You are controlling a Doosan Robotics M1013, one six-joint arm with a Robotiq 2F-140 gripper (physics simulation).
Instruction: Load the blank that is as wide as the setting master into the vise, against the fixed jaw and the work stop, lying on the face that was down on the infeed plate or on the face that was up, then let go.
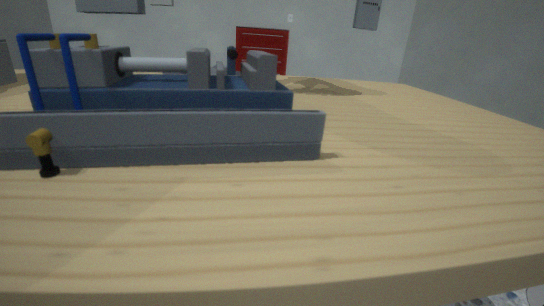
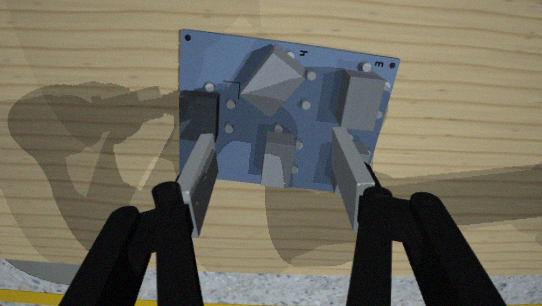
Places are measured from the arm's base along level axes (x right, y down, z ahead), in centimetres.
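Pixels of known places: gripper, fingertip midpoint: [image 2: 273, 149].
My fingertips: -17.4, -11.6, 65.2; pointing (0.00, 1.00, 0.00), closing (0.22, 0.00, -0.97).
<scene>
Ahead of a thing's pixels: the offset from my fingertips to its top centre, as dx, dy, dz. "pt": to the spot under its first point. Level surfaces: height alone.
My gripper [image 2: 273, 149] is partly open and empty above the near part of the blue infeed plate {pt +2.0, +19.3, +8.1} [image 2: 205, 50]. A grey blank {+0.2, +14.8, +0.0} [image 2: 275, 77] near the mark 4 lies askew and looks tipped, beyond the fingers. Another blank {-0.3, +15.7, -10.3} [image 2: 360, 100] stands at the right by the mark 3. A narrower blank {-9.6, +15.7, -2.3} [image 2: 278, 155] shows between the fingers, apart from both. A dark block {-5.7, +16.8, +8.0} [image 2: 200, 115] is at the left; I cannot tell if it is the setting master. The right finger partly hides another block. The vise {+24.6, +10.1, -1.4} [image 1: 165, 100] has its moving jaw [image 1: 198, 70] and fixed jaw [image 1: 265, 72] apart; no blank shows between them.
White pins stand on the plate, among them one pin {-2.3, +18.4, -4.5} [image 2: 305, 105] near its middle. Blue hoses {pt +32.8, +12.4, -7.5} [image 1: 70, 75] rise at the vise's left. A long grey bar {pt +33.2, +16.7, +3.9} [image 1: 200, 130] and a yellow-and-black fitting {+36.5, +16.2, -8.6} [image 1: 42, 145] stand before it. The wooden table {dy +20.1} [image 1: 300, 215] [image 2: 450, 100] surrounds them.
</scene>
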